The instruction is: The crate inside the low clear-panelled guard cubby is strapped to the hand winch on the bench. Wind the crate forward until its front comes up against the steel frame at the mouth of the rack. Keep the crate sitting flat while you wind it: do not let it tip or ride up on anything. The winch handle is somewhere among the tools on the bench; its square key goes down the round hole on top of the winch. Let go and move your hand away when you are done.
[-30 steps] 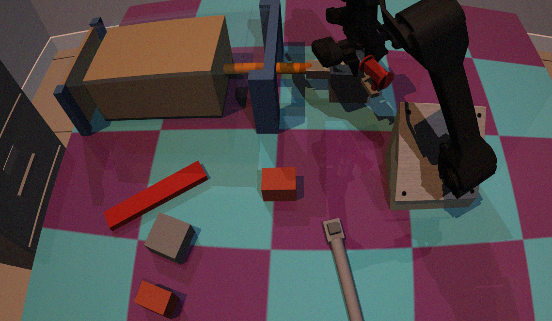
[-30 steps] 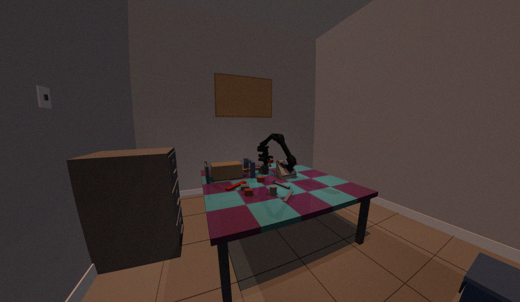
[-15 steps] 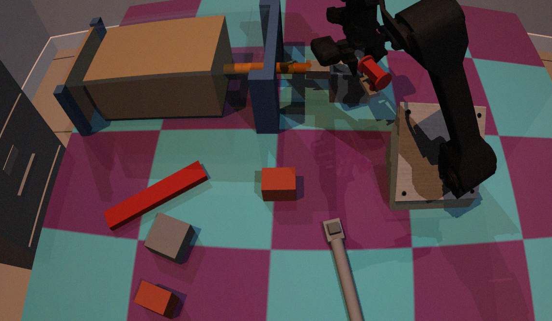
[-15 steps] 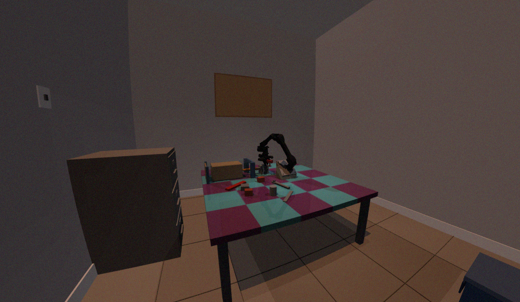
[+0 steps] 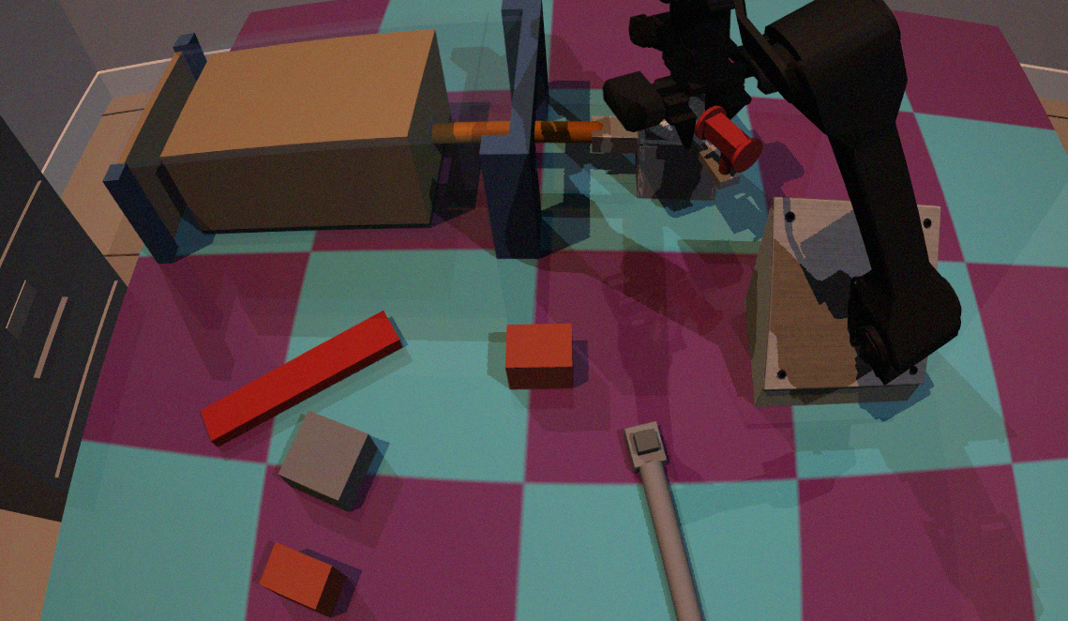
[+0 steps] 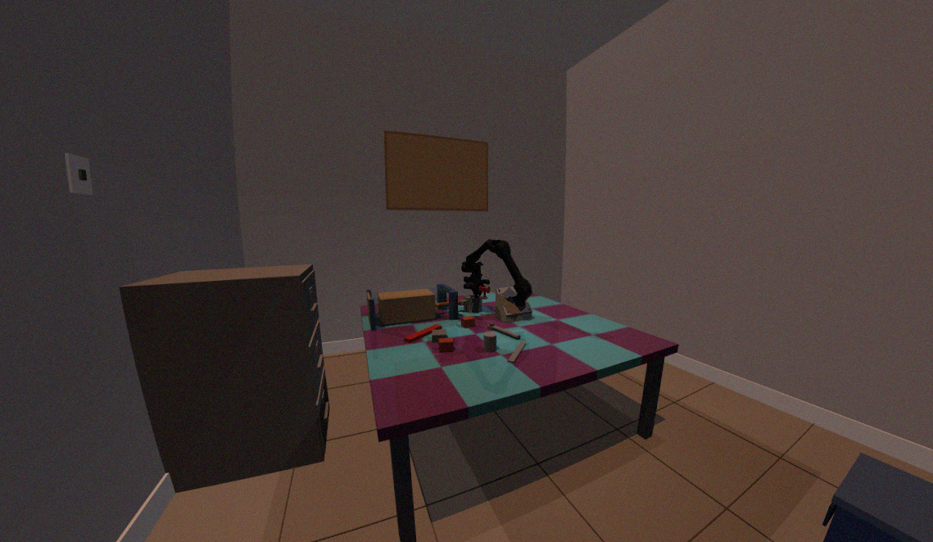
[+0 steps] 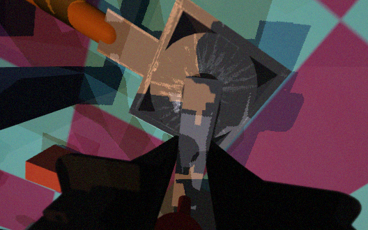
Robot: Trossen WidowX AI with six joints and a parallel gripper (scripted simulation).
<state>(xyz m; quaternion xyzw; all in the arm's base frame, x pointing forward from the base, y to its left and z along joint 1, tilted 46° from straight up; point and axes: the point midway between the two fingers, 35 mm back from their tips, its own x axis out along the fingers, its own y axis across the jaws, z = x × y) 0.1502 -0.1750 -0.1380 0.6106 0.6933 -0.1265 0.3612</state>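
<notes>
My gripper tip is 10 mm past the grey crank handle, 20 mm to the right of it and 20 mm below it. The rest, counted from my gripper tip: blue steel frame 170 mm ahead, 50 mm to the right, 20 mm above; red knob 20 mm behind, 50 mm to the left, 50 mm above; grey winch 50 mm to the right, 60 mm below.
</notes>
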